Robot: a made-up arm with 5 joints. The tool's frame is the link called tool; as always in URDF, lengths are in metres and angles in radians. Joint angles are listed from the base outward.
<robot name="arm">
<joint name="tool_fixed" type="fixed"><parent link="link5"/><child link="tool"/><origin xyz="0.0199 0.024 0.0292" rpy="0 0 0"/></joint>
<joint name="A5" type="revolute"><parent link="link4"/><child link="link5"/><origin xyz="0.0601 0.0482 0.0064" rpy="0 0 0"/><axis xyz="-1 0 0"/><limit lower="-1.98" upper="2.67"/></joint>
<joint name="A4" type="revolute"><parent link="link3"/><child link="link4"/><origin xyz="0.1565 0.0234 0.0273" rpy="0 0 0"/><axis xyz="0 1 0"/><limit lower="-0.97" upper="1.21"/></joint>
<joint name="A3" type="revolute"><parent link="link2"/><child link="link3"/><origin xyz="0.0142 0.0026 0.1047" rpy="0 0 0"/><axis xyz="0 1 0"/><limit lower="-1.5" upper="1.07"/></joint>
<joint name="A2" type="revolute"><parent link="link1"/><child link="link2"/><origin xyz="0.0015 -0.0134 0.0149" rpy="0 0 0"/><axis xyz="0 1 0"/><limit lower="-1.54" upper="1.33"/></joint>
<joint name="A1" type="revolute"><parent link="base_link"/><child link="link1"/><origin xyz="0.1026 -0.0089 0.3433" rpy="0 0 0"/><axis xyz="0 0 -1"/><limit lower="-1.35" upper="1.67"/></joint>
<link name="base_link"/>
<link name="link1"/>
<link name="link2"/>
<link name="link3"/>
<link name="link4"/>
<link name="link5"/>
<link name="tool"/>
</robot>
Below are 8 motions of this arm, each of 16 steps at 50 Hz.
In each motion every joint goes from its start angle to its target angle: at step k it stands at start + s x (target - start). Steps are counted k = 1, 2, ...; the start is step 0. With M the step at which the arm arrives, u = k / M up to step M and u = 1 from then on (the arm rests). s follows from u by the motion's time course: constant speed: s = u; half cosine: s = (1 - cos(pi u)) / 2; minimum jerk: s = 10 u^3 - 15 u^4 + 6 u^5.
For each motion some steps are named. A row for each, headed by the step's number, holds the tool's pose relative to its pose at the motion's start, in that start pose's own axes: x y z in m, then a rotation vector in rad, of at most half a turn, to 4 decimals.
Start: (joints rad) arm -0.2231 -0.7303 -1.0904 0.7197 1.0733
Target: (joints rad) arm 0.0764 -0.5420 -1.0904 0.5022 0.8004
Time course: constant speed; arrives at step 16
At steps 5, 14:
5: 0.0167 0.0155 -0.0003 0.0016 0.0313 -0.0294
14: 0.0456 0.0418 -0.0092 0.0033 0.0795 -0.0874

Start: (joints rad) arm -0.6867 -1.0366 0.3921 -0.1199 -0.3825
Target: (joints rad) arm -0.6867 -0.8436 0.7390 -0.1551 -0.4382
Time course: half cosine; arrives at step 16
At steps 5, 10, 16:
5: 0.0086 -0.0107 -0.0254 0.0124 0.1038 -0.0425
10: 0.0160 -0.0337 -0.0801 0.0381 0.3212 -0.1364
16: 0.0129 -0.0487 -0.1156 0.0545 0.4629 -0.2014

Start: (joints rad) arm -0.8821 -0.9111 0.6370 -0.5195 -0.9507
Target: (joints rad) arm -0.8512 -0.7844 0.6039 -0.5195 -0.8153
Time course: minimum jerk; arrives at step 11
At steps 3, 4, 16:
3: 0.0017 -0.0021 -0.0018 -0.0203 0.0048 -0.0114
4: 0.0034 -0.0043 -0.0036 -0.0403 0.0098 -0.0227
16: 0.0126 -0.0177 -0.0142 -0.1563 0.0419 -0.0868

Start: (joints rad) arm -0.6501 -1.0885 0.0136 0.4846 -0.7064
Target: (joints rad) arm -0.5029 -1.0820 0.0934 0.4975 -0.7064
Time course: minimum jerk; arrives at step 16
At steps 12, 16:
12: 0.0177 -0.0169 -0.0136 -0.0685 -0.0057 -0.1435
16: 0.0196 -0.0192 -0.0150 -0.0758 -0.0066 -0.1603

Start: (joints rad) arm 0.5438 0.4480 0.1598 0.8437 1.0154
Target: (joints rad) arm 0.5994 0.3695 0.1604 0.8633 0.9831
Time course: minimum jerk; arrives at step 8
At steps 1, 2, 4, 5, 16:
1: -0.0002 -0.0003 -0.0001 0.0014 -0.0004 -0.0009
2: -0.0016 -0.0016 -0.0004 0.0091 -0.0026 -0.0055
4: -0.0077 -0.0078 -0.0022 0.0437 -0.0124 -0.0266
5: -0.0112 -0.0112 -0.0033 0.0633 -0.0179 -0.0387
16: -0.0155 -0.0153 -0.0048 0.0873 -0.0246 -0.0535

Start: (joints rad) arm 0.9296 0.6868 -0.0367 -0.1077 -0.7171
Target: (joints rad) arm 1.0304 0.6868 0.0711 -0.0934 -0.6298
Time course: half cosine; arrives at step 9
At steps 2, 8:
2: 0.0013 -0.0043 0.0001 -0.0041 0.0042 -0.0169
8: 0.0089 -0.0358 -0.0006 -0.0292 0.0420 -0.1369

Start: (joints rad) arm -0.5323 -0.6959 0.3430 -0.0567 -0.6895
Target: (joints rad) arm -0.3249 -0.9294 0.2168 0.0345 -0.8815
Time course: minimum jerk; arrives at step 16
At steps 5, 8, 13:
5: -0.0062 0.0032 0.0134 0.0189 -0.0588 0.0056
8: -0.0196 0.0101 0.0349 0.0482 -0.1613 0.0219
13: -0.0430 0.0223 0.0597 0.0800 -0.3004 0.0585

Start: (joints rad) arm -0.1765 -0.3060 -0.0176 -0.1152 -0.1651
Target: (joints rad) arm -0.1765 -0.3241 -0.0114 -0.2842 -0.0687
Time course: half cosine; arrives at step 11
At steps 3, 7, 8, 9, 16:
3: -0.0016 0.0010 0.0024 -0.0166 -0.0308 0.0049
7: -0.0069 0.0038 0.0097 -0.0681 -0.1270 0.0167
8: -0.0081 0.0045 0.0113 -0.0796 -0.1485 0.0187
9: -0.0091 0.0049 0.0125 -0.0885 -0.1654 0.0201
16: -0.0100 0.0054 0.0135 -0.0961 -0.1797 0.0211

